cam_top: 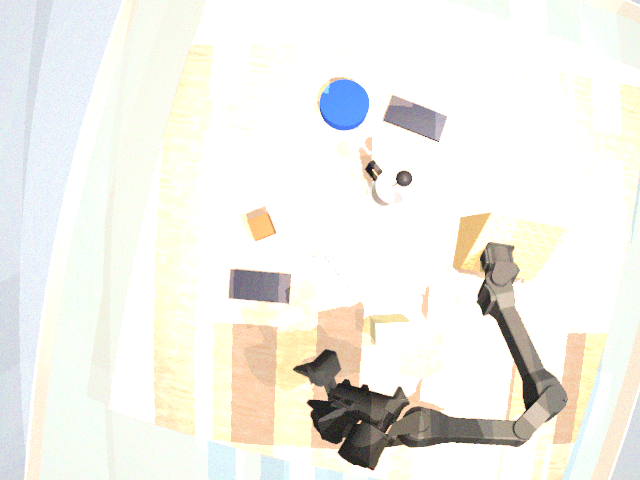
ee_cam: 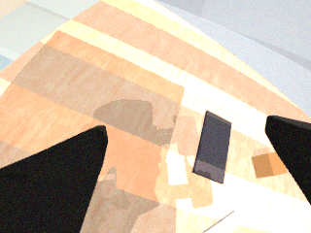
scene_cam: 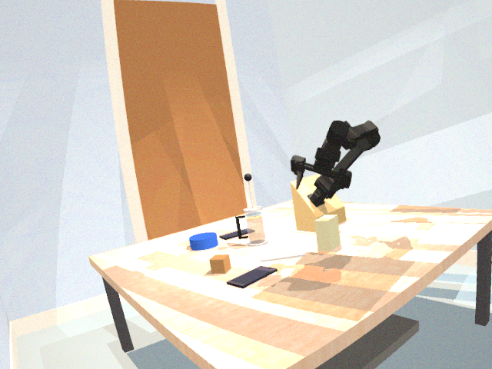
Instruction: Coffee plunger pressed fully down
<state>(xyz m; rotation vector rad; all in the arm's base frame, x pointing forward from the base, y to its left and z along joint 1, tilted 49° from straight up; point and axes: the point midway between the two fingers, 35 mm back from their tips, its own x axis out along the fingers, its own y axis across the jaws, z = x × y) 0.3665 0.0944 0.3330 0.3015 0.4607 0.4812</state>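
Right now my gripper tip is 440 mm to the left of the coffee press, 120 mm past it and 100 mm above it. From my gripper tip the other things lie so: pale block 190 mm behind, 180 mm below, 100 mm to the right; orange cube 300 mm to the right, 210 mm below, 140 mm ahead.
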